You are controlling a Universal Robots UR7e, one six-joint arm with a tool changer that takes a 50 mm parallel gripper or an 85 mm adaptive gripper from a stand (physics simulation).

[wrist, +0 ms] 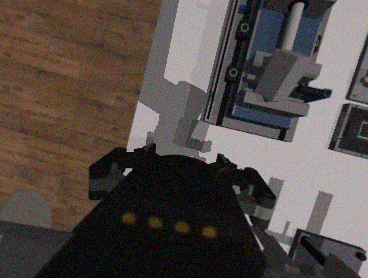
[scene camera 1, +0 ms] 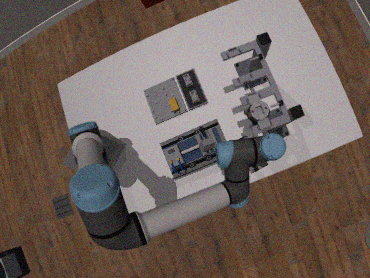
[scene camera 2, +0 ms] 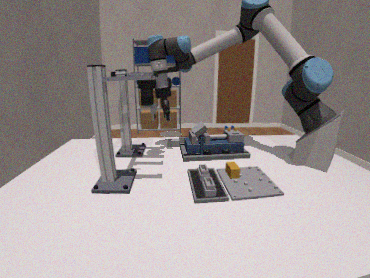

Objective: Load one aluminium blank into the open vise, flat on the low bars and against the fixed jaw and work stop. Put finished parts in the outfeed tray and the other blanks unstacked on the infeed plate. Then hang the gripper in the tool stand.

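Frame: origin at the arm's base, x down, y ahead, z right, level; centimetres.
Where they show: arm's base at its link origin: (scene camera 2: 321,124).
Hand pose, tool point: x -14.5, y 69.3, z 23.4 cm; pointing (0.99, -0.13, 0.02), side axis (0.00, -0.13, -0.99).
Note:
Things, the pixels of their top centre, and the offset from my tool point. "spot": a spot on its surface instead.
- vise at its top centre: (wrist: 293,35) (scene camera 1: 193,149) (scene camera 2: 213,131) dx +21.2, dy -23.7, dz -10.1 cm
- grey block at its top centre: (wrist: 299,65) (scene camera 1: 206,144) (scene camera 2: 199,121) dx +16.4, dy -17.0, dz -9.8 cm
- yellow block at its top centre: (scene camera 2: 232,165) (scene camera 1: 173,104) dx +26.8, dy -25.7, dz -33.9 cm
- infeed plate at its top centre: (scene camera 2: 247,179) (scene camera 1: 164,100) dx +30.3, dy -29.8, dz -38.4 cm
- dark tool at its top centre: (scene camera 1: 258,110) (scene camera 2: 147,71) dx -5.3, dy +5.0, dz -12.8 cm
- foot at a spot on its surface: (scene camera 2: 115,186) spot: dx +30.0, dy +13.6, dz -40.5 cm
- dark handle at a spot on its surface: (wrist: 315,93) spot: dx +21.7, dy -16.6, dz -16.3 cm
My gripper (scene camera 2: 168,119) (wrist: 186,156) is open and empty, high above the table beside the tool stand (scene camera 2: 102,125) (scene camera 1: 280,102); in scene camera 1 the wrist hides it. The vise (scene camera 1: 190,150) (scene camera 2: 215,146) (wrist: 270,118) holds a grey block (scene camera 2: 198,129) (wrist: 282,75), tilted, one end raised above the jaw, not flat on the bars. Its contact with the fixed jaw and work stop cannot be told. The outfeed tray (scene camera 2: 212,200) (wrist: 348,125) holds two grey finished parts (scene camera 1: 187,79) (scene camera 2: 209,186). A yellow block (scene camera 1: 174,104) (scene camera 2: 232,170) sits on the infeed plate (scene camera 1: 160,95) (scene camera 2: 255,187).
Another dark tool (scene camera 2: 146,92) hangs from the stand's arm, close beside my gripper in scene camera 2. A stand foot (scene camera 2: 115,186) rests on the table. Blue hoses with yellow ends (scene camera 1: 176,164) rise at the vise's far end. A dark handle (wrist: 315,93) sticks out from the vise.

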